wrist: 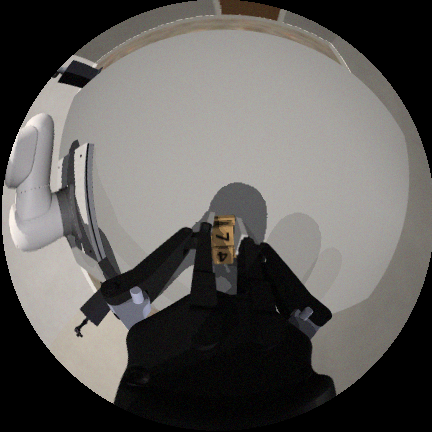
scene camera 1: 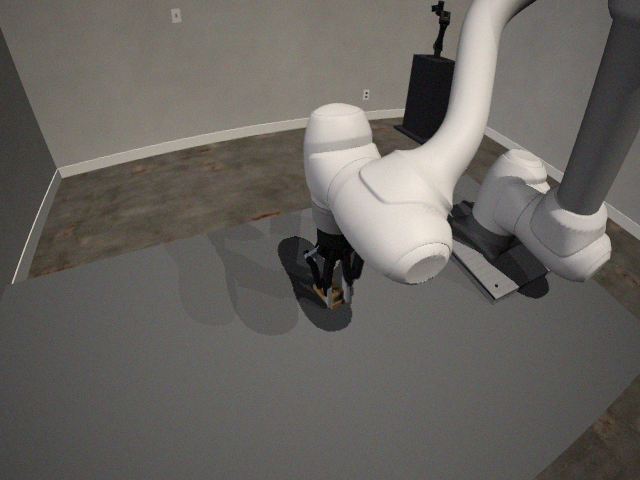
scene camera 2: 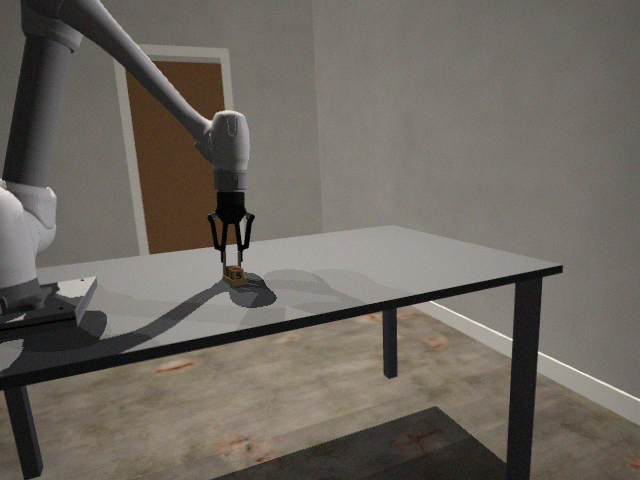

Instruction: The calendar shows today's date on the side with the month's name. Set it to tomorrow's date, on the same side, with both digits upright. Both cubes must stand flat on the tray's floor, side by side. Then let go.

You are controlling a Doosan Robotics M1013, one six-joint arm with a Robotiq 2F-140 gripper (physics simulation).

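Frame: origin at the arm's base, x ahead, y left, z up, level; centimetres.
Seen in the pictures: gripper, fingertip midpoint: [wrist: 223,222] [scene camera 1: 336,300]; arm's base, link origin: [wrist: 68,210] [scene camera 1: 488,232] [scene camera 2: 2,307].
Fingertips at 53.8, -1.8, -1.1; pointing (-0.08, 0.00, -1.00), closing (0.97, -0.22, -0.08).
Observation:
Offsets run from my fingertips to a thing's middle, as dx, dy, dz. "pt": to the spot under its first point. Level surfaces: height alone.
The wooden calendar tray [scene camera 1: 318,290] [scene camera 2: 237,283] stands on the table with two tan cubes close together. In the wrist view, one cube @[-0.1, -1.4, +0.8] [wrist: 223,236] has a sideways 7 on top, and the other cube @[+0.0, -4.9, +0.8] [wrist: 222,256], nearer the gripper's body, has a sideways 4 on top. In scene camera 2's view, a cube face @[pt +0.0, -6.5, +1.0] [scene camera 2: 238,275] shows a 5. My gripper [scene camera 1: 338,295] [scene camera 2: 232,263] [wrist: 223,222] points down, its fingers shut on the 7-topped cube from both sides. The fingers partly hide the tray and cubes; whether that cube is off the tray's floor is unclear.
The grey table @[dz -1.8] [scene camera 1: 206,392] [scene camera 2: 361,263] [wrist: 280,125] bears the arm's base plate [scene camera 1: 483,273] [scene camera 2: 85,297] [wrist: 86,195], which lies to one side of the calendar. A dark pedestal [scene camera 1: 426,98] with a small black device stands beyond the table.

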